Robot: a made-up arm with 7 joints.
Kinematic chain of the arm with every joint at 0, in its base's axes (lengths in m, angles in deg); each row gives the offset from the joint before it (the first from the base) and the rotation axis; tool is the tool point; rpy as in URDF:
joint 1: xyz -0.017 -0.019 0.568 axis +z
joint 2: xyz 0 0.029 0.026 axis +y
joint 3: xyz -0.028 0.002 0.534 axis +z
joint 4: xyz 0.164 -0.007 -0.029 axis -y
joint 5: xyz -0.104 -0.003 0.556 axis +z
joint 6: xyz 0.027 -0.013 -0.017 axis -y
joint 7: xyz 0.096 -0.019 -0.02 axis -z
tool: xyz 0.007 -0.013 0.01 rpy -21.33 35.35 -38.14
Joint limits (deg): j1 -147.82..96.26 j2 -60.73..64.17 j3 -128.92..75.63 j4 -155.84..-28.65 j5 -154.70..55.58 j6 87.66..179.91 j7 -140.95..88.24
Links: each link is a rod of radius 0.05 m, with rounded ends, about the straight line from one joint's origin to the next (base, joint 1, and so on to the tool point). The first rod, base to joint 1, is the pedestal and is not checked.
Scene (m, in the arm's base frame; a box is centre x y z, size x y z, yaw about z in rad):
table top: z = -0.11
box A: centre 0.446 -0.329 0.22 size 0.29 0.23 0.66 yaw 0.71
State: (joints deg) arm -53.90 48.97 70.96 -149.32 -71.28 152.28 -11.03
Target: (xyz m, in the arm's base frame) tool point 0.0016 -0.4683 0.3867
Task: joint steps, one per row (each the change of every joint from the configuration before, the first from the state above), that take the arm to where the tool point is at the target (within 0.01 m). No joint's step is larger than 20 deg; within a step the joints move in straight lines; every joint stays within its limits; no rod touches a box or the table.
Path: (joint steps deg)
1: -3.10 -4.98 -5.06 10.05 6.56 -3.67 -17.26
2: -3.10 -4.98 -5.05 10.05 6.55 -3.68 -17.26
3: -3.10 -4.98 -5.06 10.04 6.56 -3.67 -17.26
4: -3.10 -4.98 -5.05 10.05 6.56 -3.68 -17.26
5: -3.10 -4.98 -5.06 10.05 6.55 -3.67 -17.25
6: -3.10 -4.97 -5.06 10.05 6.56 -3.68 -17.26
7: -3.10 -4.98 -5.05 10.05 6.56 -3.67 -17.26
8: -3.03 3.26 -4.15 -11.80 -14.24 8.89 16.96
9: -3.03 3.26 -4.15 -11.80 -14.23 8.89 16.96
10: -3.03 3.26 -4.15 -11.80 -14.23 8.89 16.95
11: -3.04 3.26 -4.14 -11.80 -14.24 8.90 16.96
12: -3.03 3.27 -4.15 -11.80 -14.23 8.89 16.96
13: -3.03 3.26 -4.15 -11.80 -14.24 8.89 16.96
14: -7.29 -3.60 -10.79 -6.06 5.71 -9.22 15.37

